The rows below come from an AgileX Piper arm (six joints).
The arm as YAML. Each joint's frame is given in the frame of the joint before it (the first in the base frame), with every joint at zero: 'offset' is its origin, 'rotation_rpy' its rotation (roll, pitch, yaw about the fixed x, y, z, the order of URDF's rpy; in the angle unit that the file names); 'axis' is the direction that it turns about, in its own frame. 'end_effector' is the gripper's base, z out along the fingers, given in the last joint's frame.
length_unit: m
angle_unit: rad
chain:
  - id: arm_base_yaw
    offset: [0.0, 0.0, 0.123]
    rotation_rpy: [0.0, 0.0, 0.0]
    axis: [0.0, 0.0, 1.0]
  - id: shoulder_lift
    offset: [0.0, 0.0, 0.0]
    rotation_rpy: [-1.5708, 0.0, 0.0]
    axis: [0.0, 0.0, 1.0]
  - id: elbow
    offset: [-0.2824, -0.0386, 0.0]
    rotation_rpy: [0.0, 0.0, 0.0]
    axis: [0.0, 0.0, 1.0]
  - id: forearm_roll
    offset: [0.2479, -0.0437, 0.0]
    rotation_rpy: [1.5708, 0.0, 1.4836]
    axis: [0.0, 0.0, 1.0]
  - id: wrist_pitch
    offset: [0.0, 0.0, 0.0]
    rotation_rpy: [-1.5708, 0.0, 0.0]
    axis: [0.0, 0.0, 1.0]
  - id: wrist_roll
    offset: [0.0, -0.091, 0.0]
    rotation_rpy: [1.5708, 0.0, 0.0]
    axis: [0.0, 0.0, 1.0]
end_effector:
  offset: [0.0, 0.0, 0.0]
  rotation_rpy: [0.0, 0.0, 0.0]
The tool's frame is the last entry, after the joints.
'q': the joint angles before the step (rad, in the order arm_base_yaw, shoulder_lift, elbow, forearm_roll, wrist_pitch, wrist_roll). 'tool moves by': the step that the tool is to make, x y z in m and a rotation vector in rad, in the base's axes. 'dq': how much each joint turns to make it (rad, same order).
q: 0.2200 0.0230 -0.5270 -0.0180 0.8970 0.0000
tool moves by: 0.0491 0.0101 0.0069 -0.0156 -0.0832 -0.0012
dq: -0.0013 0.1999 0.0570 -0.0248 -0.3349 -0.0072
